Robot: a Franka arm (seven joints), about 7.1 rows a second.
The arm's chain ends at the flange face. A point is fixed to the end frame.
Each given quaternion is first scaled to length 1.
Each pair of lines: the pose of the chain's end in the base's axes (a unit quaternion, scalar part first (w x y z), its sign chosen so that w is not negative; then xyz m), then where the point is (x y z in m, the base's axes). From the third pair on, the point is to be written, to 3 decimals.
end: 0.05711 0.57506 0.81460 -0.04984 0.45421 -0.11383 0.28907
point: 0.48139 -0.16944 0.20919
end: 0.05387 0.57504 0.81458 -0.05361 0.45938 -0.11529 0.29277
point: 0.48575 -0.17112 0.21277
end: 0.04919 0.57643 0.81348 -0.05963 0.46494 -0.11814 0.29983
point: 0.490 -0.174 0.220
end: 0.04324 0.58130 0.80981 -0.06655 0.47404 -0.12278 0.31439
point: 0.497 -0.180 0.234
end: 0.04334 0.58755 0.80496 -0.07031 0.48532 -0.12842 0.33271
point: 0.507 -0.186 0.253
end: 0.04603 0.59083 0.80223 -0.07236 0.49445 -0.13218 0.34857
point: 0.516 -0.191 0.269
